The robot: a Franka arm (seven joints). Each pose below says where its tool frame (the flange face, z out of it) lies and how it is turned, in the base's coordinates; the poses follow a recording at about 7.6 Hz.
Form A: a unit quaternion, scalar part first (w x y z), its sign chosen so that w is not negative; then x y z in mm.
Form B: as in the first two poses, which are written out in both.
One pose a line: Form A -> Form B
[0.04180, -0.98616, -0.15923, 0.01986, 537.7, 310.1, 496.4] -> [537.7, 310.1, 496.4, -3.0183, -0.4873, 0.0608]
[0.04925, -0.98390, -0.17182, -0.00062, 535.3, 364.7, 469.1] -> [535.3, 364.7, 469.1, -2.9977, -0.5235, -0.0019]
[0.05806, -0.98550, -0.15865, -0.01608, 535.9, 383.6, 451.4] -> [535.9, 383.6, 451.4, -2.9866, -0.4808, -0.0487]
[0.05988, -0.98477, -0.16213, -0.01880, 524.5, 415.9, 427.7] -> [524.5, 415.9, 427.7, -2.9811, -0.4908, -0.0569]
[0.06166, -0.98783, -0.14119, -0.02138, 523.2, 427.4, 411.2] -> [523.2, 427.4, 411.2, -2.9871, -0.4270, -0.0647]
